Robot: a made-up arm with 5 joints.
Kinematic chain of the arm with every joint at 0, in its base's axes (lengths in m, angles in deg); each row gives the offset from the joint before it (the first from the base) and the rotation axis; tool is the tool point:
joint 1: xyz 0 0 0.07 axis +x
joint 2: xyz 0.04 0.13 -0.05 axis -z
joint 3: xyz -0.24 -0.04 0 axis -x
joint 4: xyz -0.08 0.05 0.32 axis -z
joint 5: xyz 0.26 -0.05 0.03 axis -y
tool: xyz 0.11 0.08 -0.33
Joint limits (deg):
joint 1: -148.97..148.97
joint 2: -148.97..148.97
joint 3: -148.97..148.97
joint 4: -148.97..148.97
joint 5: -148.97..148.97
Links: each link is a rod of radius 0.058 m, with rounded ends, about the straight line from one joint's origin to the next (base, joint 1, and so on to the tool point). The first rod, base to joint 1, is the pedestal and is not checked.
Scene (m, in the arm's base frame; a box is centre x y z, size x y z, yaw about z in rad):
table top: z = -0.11
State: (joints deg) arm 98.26 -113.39 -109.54 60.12 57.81
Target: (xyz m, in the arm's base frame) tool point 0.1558 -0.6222 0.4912
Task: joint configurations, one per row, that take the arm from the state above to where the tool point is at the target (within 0.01 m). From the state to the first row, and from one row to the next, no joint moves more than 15 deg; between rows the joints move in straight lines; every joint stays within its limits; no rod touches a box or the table.
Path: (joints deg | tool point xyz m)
1: 110.94 -122.28 -103.95 47.66 70.07 | 0.2168 0.3335 0.5976
2: 123.62 -131.18 -98.35 35.19 82.34 | 0.2249 0.0155 0.7323
3: 136.29 -140.07 -92.76 22.73 94.60 | 0.1990 -0.3347 0.6939
4: 148.97 -148.97 -87.17 10.27 106.87 | 0.1558 -0.6222 0.4912

